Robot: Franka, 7 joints.
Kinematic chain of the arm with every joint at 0, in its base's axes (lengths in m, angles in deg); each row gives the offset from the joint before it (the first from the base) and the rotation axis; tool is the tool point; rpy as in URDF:
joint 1: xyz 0 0 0.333 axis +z
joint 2: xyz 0 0 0 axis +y
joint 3: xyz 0 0 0.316 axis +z
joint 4: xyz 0.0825 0 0 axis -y
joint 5: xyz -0.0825 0 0.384 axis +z
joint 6: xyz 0 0 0 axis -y
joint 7: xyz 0.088 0 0 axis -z
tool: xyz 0 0 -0.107 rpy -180 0 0
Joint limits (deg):
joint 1: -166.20..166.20
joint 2: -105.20..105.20
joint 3: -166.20..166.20
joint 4: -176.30..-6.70
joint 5: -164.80..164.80
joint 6: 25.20..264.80
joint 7: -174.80..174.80
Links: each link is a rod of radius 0.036 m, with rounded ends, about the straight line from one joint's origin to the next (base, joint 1, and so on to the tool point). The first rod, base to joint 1, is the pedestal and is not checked.
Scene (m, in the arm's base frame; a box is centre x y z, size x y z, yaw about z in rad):
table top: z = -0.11
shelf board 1: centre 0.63 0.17 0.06 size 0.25 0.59 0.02 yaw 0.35
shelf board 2: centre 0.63 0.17 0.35 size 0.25 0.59 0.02 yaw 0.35
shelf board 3: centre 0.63 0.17 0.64 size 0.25 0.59 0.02 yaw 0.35
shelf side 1: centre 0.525 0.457 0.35 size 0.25 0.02 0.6 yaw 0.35
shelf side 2: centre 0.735 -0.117 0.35 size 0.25 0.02 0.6 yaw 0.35
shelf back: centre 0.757 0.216 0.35 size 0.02 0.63 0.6 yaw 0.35
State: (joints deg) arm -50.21 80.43 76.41 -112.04 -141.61 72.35 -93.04
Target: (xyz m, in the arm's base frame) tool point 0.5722 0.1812 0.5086
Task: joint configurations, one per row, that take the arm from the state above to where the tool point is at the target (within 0.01 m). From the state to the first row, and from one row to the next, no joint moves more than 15 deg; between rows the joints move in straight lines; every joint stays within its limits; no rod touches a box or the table.
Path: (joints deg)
1: -58.77 75.61 77.18 -125.66 -137.40 66.02 -93.04
2: -67.33 70.80 77.94 -139.28 -133.19 59.69 -93.04
3: -75.88 65.98 78.71 -152.90 -128.98 53.36 -93.04
4: -75.46 69.17 90.54 -153.90 -132.16 53.29 -93.04
5: -75.03 72.35 102.38 -154.90 -135.33 53.22 -93.04
6: -74.60 75.53 114.21 -155.90 -138.50 53.15 -93.04
7: -74.18 78.72 126.05 -156.90 -141.68 53.09 -93.04
8: -65.96 74.90 119.01 -143.86 -143.02 58.88 -93.04
9: -57.73 71.07 111.98 -130.81 -144.36 64.68 -93.04
10: -49.51 67.25 104.94 -117.76 -145.70 70.47 -93.04

